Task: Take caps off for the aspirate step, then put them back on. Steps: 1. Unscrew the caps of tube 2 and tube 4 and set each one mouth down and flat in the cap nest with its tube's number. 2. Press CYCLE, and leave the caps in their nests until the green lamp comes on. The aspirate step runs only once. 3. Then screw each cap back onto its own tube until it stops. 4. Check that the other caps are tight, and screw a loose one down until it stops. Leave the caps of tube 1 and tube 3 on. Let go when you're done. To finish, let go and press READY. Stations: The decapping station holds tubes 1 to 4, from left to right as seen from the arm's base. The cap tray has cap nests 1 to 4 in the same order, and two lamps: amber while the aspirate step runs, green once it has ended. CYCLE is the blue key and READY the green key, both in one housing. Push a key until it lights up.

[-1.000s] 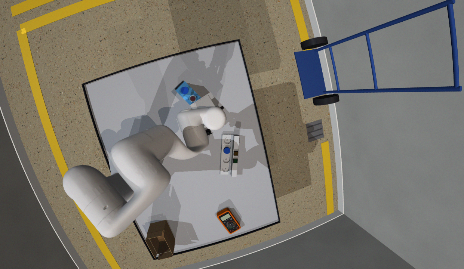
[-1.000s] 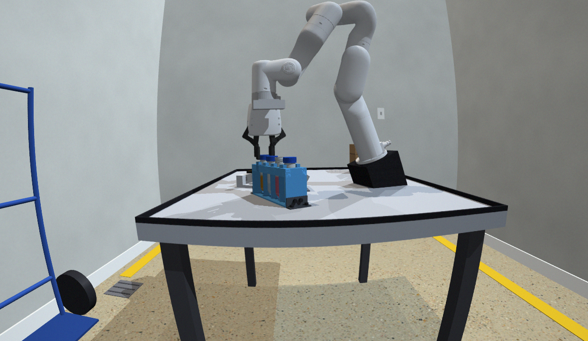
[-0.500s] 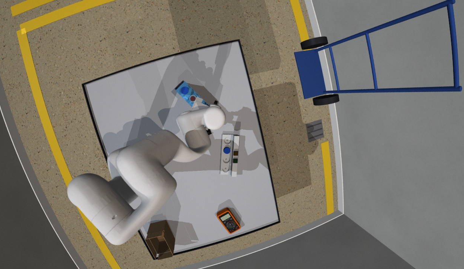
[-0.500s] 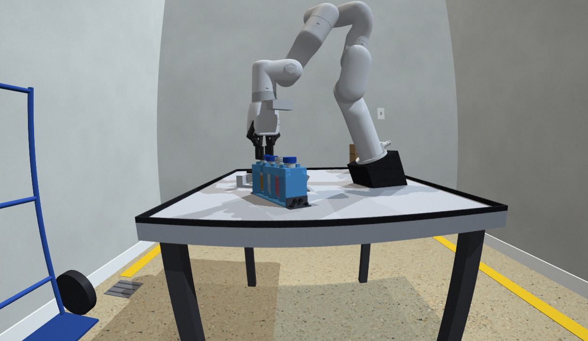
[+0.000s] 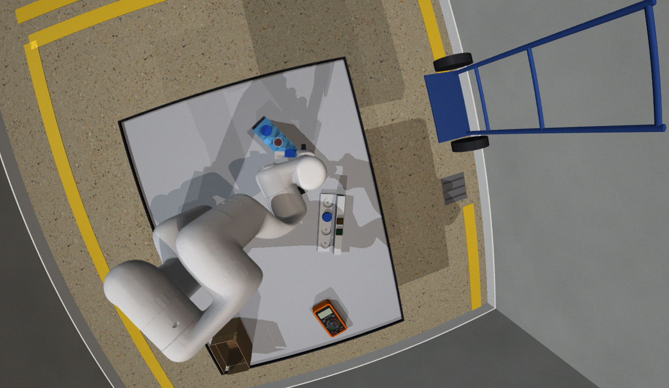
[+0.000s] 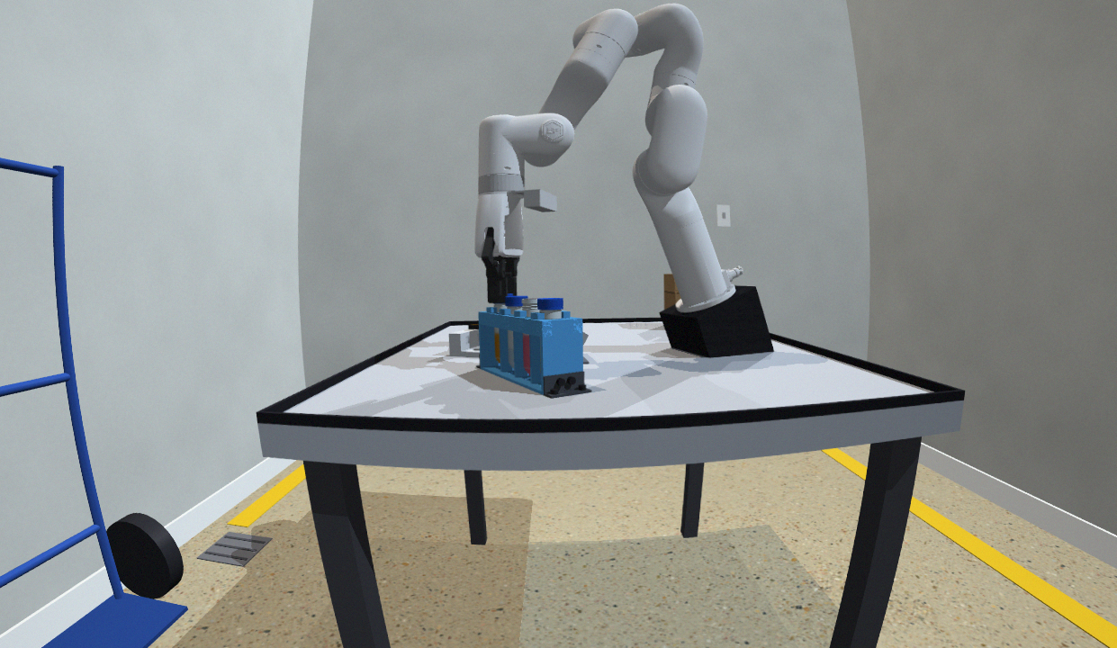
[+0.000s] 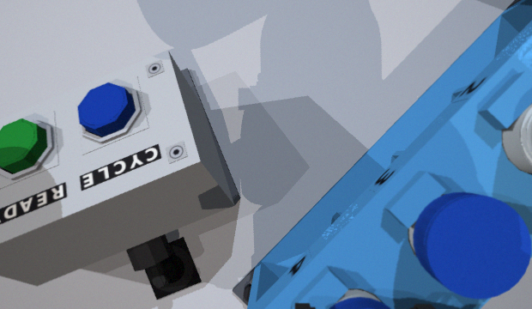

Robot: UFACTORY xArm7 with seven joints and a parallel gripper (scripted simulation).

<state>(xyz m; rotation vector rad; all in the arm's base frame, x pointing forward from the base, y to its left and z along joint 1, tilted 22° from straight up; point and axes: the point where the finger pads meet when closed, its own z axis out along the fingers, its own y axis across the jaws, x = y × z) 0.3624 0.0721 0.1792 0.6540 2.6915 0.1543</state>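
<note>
The threaded tube neck is 10 mm below my hand. Also, from my hand: key housing: 110 mm behind, 80 mm to the right, 80 mm below; blue cycle key: 130 mm behind, 60 mm to the right, 60 mm below; green ready key: 130 mm behind, 100 mm to the right, 60 mm below.
</note>
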